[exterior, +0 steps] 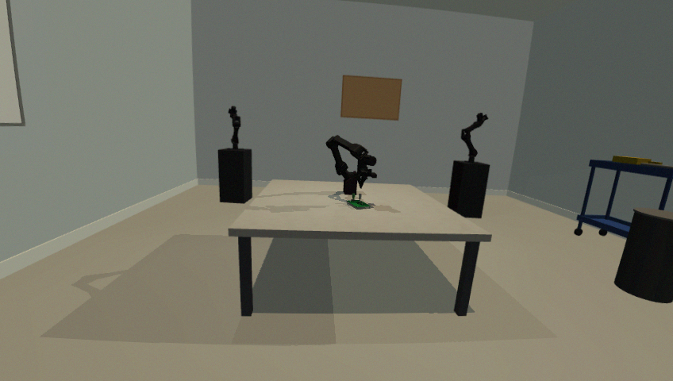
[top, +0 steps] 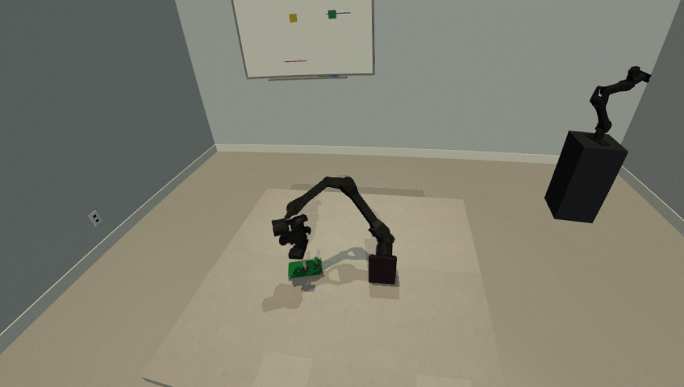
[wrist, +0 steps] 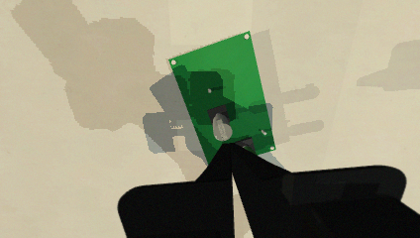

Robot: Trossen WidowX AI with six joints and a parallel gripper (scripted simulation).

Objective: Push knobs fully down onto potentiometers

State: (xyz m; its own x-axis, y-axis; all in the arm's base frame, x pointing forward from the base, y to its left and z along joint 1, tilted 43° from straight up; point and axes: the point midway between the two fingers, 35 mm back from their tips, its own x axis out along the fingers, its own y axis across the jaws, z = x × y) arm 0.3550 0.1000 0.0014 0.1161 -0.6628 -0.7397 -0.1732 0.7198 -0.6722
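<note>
The white knob is 5 cm below my gripper tip. From my gripper tip the other things lie so: green knob: 4 cm behind, 4 cm to the right, 7 cm below.
</note>
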